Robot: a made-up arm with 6 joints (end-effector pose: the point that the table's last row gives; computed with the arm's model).
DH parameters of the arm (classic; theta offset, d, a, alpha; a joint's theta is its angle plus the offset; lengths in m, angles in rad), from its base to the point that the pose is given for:
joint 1: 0 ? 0 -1.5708
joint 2: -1.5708 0 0.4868 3.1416
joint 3: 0 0 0 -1.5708
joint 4: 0 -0.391 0 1.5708
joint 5: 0 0.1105 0 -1.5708
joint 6: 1.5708 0 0 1.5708
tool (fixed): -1.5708 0 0 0
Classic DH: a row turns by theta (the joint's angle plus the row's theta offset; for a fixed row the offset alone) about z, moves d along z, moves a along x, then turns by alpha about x.
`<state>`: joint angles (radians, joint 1 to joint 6).
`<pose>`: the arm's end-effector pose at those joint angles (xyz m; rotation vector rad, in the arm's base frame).
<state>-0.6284 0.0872 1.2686 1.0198 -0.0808 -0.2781</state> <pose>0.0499 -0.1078 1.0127 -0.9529 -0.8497 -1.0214</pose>
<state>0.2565 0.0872 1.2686 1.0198 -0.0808 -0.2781</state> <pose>0.1150 -0.0296 1.0127 -0.4736 -1.1199 -0.2538</pose>
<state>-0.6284 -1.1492 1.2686 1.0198 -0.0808 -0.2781</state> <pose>-0.6808 0.4232 0.5179 -1.0040 -2.1539 -1.2116</pose>
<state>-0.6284 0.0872 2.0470 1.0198 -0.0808 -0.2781</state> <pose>-0.1901 0.0667 0.9413 -1.0170 -1.6589 -1.1709</pose>
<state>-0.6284 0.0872 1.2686 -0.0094 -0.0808 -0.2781</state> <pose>0.0902 -0.2021 0.9766 -0.0935 -1.1260 -0.4020</pose>
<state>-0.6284 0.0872 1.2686 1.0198 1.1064 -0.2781</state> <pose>0.0499 -0.1078 1.0127 -1.6337 -1.5370 -0.1097</pose>
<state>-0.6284 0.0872 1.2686 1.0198 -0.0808 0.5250</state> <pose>0.0499 -0.1078 1.0127 -1.6188 -0.4199 -1.3950</pose>
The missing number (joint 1, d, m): 0.1303
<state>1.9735 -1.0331 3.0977 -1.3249 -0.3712 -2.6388</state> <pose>0.3079 -0.6541 0.1118 0.9816 0.2902 -1.7398</pose>
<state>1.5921 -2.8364 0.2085 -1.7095 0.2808 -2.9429</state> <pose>-0.0041 -0.5251 -0.1873 1.1791 -1.0062 -0.9231</pose>
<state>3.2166 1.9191 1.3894 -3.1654 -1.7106 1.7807</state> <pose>-0.7858 -0.1698 -0.2311 -1.0782 -1.3952 -1.6173</pose>
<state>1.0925 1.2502 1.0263 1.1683 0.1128 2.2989</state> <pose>0.4369 0.7487 0.2960 2.2830 1.6049 0.0351</pose>
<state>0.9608 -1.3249 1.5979 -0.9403 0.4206 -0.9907</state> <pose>-0.4246 -0.7213 0.4208 -0.8208 1.1430 -1.5519</pose>
